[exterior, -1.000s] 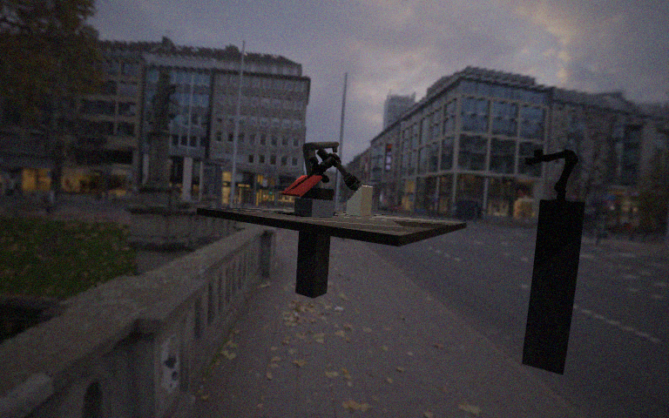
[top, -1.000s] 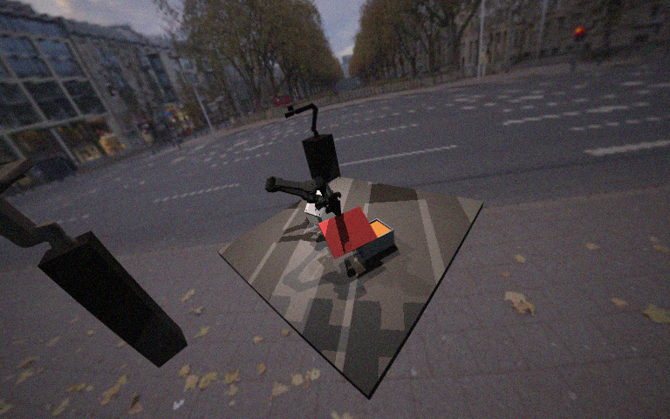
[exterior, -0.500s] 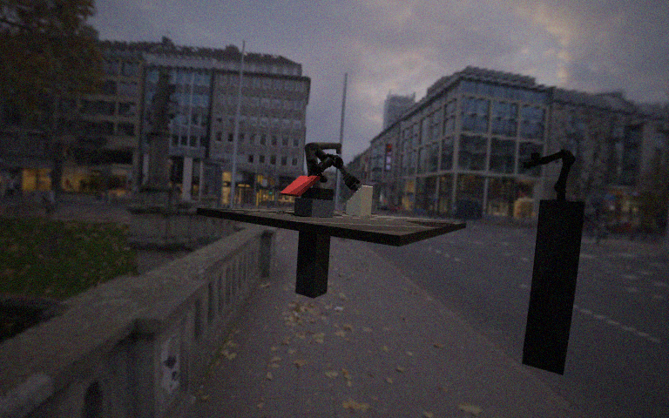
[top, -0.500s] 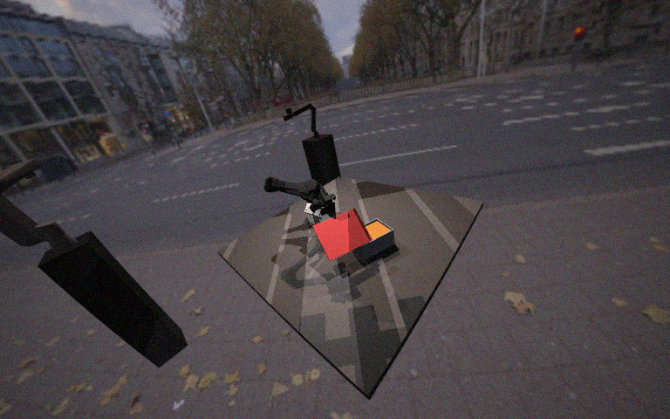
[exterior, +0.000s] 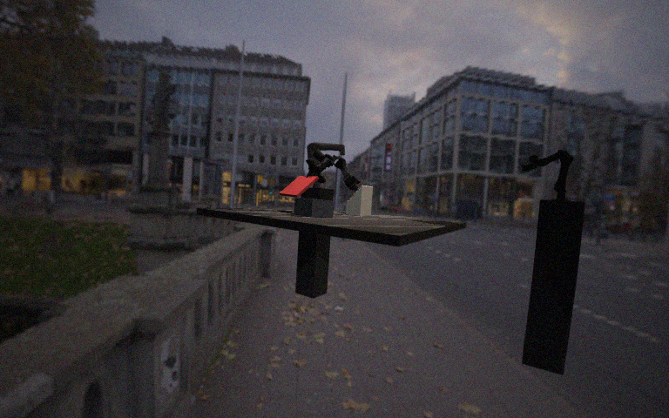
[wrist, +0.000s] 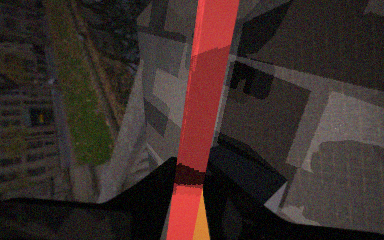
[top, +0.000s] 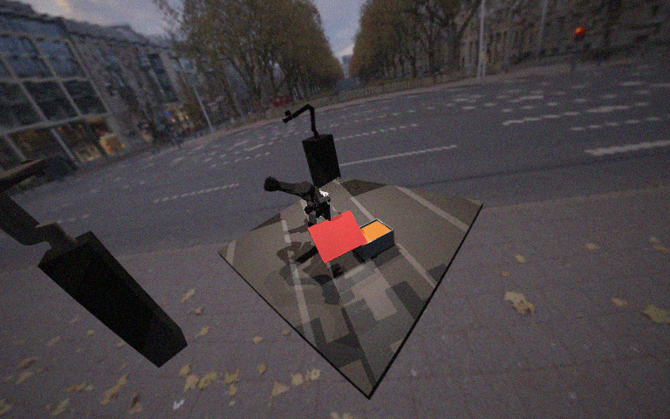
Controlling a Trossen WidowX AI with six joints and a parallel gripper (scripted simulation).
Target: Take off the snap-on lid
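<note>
My gripper tip is 6 cm short of the red lid, 2 cm to the left of it and 5 cm above it. From my gripper tip the other things lie so: grey storage box 12 cm ahead, 16 cm to the left, 18 cm below.
</note>
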